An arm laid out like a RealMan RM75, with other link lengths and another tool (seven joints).
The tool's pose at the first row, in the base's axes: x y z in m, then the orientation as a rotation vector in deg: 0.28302 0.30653 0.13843 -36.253 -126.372 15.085
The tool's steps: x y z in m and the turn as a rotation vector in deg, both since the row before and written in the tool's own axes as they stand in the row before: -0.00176 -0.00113 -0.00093 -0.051 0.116 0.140; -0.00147 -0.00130 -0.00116 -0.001 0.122 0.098; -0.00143 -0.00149 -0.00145 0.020 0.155 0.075; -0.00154 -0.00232 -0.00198 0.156 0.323 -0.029; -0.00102 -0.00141 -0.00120 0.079 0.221 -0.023; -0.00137 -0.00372 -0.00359 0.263 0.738 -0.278; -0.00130 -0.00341 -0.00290 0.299 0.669 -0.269; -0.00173 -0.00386 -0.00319 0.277 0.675 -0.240; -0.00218 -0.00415 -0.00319 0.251 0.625 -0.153; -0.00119 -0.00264 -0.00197 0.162 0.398 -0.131; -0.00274 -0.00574 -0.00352 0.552 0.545 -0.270
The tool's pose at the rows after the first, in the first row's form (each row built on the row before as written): 0.28429 0.30463 0.13832 -36.438 -126.237 15.059; 0.28551 0.30273 0.13861 -36.548 -126.095 15.063; 0.28686 0.30068 0.13919 -36.621 -125.922 15.066; 0.28837 0.29785 0.14036 -36.504 -125.580 15.100; 0.28934 0.29608 0.14101 -36.436 -125.354 15.091; 0.29152 0.29210 0.14385 -35.985 -124.653 14.955; 0.29327 0.28843 0.14613 -35.525 -124.006 14.888; 0.29535 0.28414 0.14843 -35.111 -123.351 14.811; 0.29760 0.27936 0.15049 -34.807 -122.728 14.771; 0.29890 0.27642 0.15187 -34.576 -122.339 14.729; 0.30122 0.26996 0.15428 -33.972 -121.747 14.969
